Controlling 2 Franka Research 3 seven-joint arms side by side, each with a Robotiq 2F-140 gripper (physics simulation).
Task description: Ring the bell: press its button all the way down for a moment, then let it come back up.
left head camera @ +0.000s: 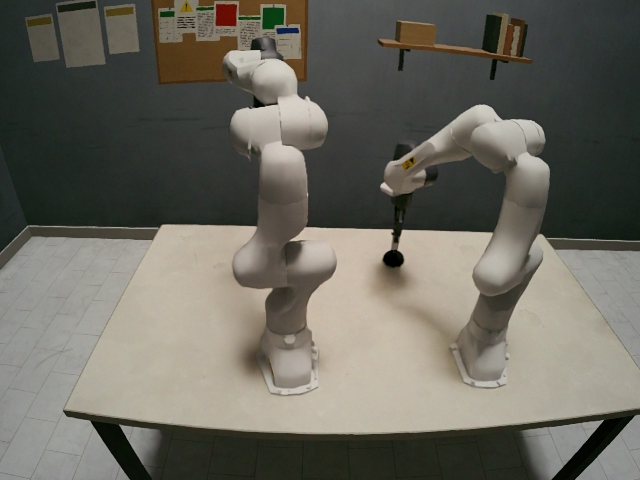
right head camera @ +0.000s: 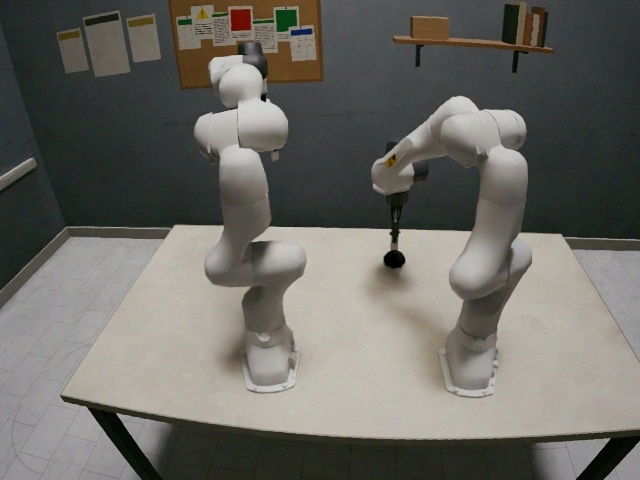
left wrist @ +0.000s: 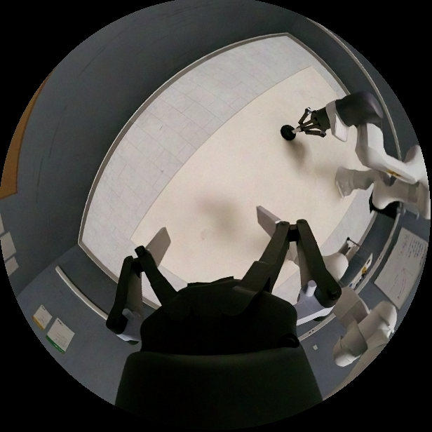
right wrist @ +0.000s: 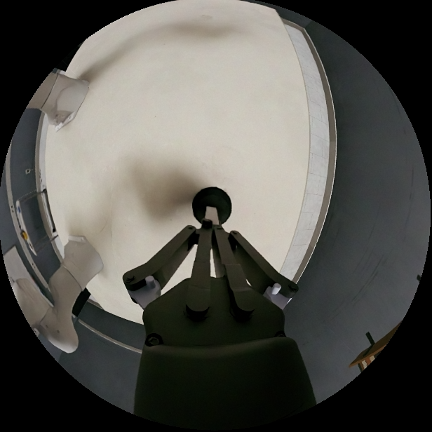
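Observation:
The black bell (left head camera: 393,259) (right head camera: 394,259) (left wrist: 287,132) (right wrist: 198,204) stands on the table (left head camera: 206,403) (right head camera: 206,405), right of the middle and towards the back in the head camera views. My right gripper (left head camera: 394,246) (right head camera: 394,246) (left wrist: 293,130) (right wrist: 209,214) is shut and empty. It points down with its closed fingertips at the top of the bell, seemingly touching it. The bell's button is hidden by the fingertips, so how far it is down does not show. My left gripper (left wrist: 211,225) is open and empty, high above the table; its fingers are hidden behind the arm in the head camera views.
The white left arm (left head camera: 281,191) (right head camera: 242,186) stands to the left of the bell. The right arm (left head camera: 527,196) (right head camera: 501,191) reaches over from the right. A wall shelf (left head camera: 449,49) (right head camera: 465,43) with books and a wooden box hangs on the back wall.

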